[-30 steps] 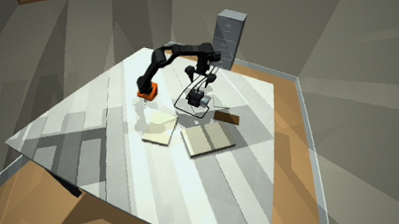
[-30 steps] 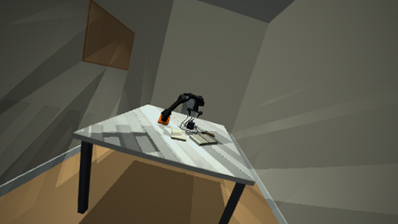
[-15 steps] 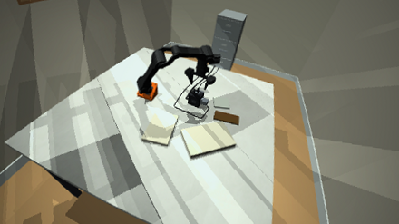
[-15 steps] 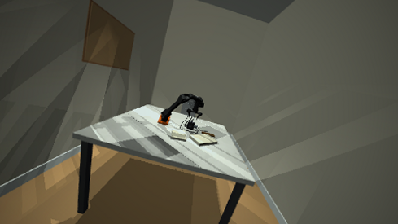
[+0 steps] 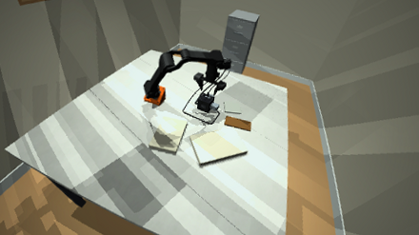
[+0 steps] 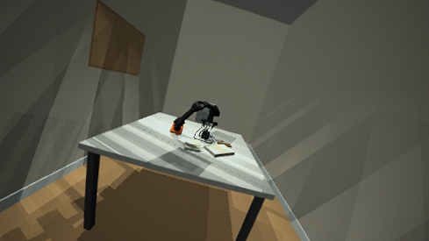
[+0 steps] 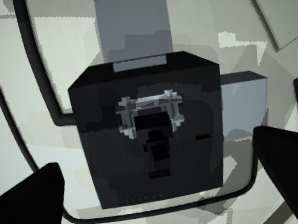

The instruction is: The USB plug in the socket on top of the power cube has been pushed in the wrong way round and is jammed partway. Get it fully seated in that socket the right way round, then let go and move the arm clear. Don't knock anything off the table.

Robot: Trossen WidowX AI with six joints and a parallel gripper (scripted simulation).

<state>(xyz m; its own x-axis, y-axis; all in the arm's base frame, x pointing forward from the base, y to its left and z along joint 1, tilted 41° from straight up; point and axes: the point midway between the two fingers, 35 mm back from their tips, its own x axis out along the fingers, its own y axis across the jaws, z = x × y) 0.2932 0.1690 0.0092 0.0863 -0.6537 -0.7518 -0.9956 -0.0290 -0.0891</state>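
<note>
Now: gripper tip 10 mm above the grey USB plug. The rest, counted from my gripper tip: brown flat block (230 mm ahead, 40 mm to the right, 100 mm below).
</note>
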